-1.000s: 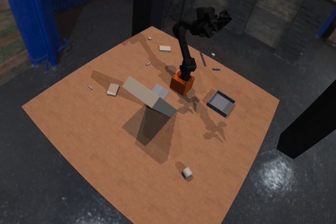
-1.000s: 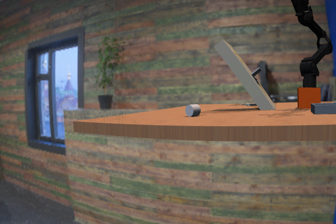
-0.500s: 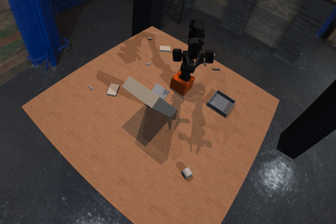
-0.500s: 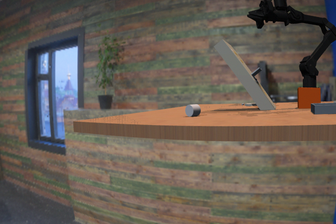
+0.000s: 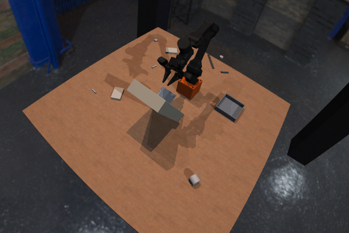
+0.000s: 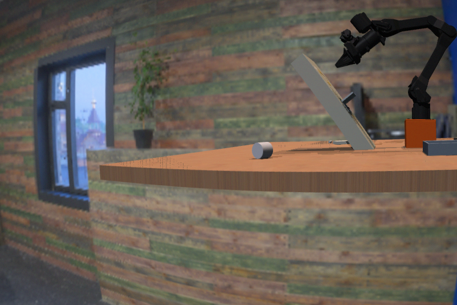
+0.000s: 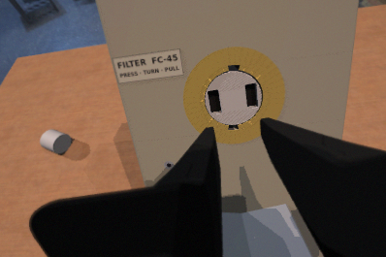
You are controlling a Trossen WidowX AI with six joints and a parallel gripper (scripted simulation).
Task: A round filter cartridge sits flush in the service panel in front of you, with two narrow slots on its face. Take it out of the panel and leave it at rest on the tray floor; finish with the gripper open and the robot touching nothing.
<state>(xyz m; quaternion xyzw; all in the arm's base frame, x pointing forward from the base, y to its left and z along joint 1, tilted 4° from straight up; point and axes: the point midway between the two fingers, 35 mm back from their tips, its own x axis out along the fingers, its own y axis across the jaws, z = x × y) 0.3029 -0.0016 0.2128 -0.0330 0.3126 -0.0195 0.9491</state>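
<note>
The round grey filter cartridge is 60 mm ahead of my gripper tip, 50 mm below it and 10 mm to the right of it. Round my gripper tip: grey box: 360 mm behind, 300 mm to the left, 290 mm below; then service panel: 120 mm below, 20 mm ahead, 10 mm to the right.
</note>
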